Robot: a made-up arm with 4 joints. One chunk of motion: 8 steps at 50 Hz.
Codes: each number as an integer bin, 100 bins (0 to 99) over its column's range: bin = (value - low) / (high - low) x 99, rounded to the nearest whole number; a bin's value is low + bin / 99 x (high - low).
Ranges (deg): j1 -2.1..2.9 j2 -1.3..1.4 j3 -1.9..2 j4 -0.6..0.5
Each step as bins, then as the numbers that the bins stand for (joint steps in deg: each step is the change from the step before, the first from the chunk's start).
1 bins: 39 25 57 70
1 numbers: -0.130 -0.618 0.345 0.178
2 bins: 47 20 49 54
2 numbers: 0.274 -0.755 0.030 0.000
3 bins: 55 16 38 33
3 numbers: 0.678 -0.864 -0.403 -0.233
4 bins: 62 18 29 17
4 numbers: 1.031 -0.809 -0.758 -0.411
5 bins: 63 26 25 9
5 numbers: 1.082 -0.591 -0.915 -0.500
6 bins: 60 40 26 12
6 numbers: 0.930 -0.209 -0.876 -0.467
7 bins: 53 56 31 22
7 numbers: 0.577 0.227 -0.679 -0.356
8 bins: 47 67 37 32
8 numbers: 0.274 0.527 -0.442 -0.244
